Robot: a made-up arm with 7 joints. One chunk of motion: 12 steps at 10 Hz.
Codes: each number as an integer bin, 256 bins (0 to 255) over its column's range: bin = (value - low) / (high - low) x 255, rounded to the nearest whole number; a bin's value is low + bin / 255 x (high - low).
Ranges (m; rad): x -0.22..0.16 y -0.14..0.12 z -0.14..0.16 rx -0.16..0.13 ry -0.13..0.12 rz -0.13..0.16
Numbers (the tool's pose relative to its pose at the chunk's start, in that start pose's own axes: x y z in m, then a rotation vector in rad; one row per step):
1: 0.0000 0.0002 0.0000 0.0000 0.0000 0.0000
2: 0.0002 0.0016 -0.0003 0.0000 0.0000 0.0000
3: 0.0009 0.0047 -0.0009 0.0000 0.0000 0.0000
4: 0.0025 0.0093 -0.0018 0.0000 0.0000 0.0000
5: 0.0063 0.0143 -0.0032 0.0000 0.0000 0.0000
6: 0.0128 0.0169 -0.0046 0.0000 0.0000 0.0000
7: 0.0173 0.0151 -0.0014 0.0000 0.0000 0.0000
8: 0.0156 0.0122 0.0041 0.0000 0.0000 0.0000
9: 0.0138 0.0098 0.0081 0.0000 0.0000 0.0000
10: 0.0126 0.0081 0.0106 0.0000 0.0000 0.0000
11: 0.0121 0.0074 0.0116 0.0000 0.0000 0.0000
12: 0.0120 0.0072 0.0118 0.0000 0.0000 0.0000
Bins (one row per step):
1: 148 138 119 141 133 114
2: 148 139 119 141 133 114
3: 148 142 118 141 133 114
4: 149 146 117 141 133 114
5: 152 151 116 141 133 114
6: 156 154 115 141 133 114
7: 159 152 118 141 133 114
8: 158 149 122 141 133 114
9: 157 147 126 141 133 114
10: 156 145 128 141 133 114
11: 156 145 129 141 133 114
12: 156 144 129 141 133 114

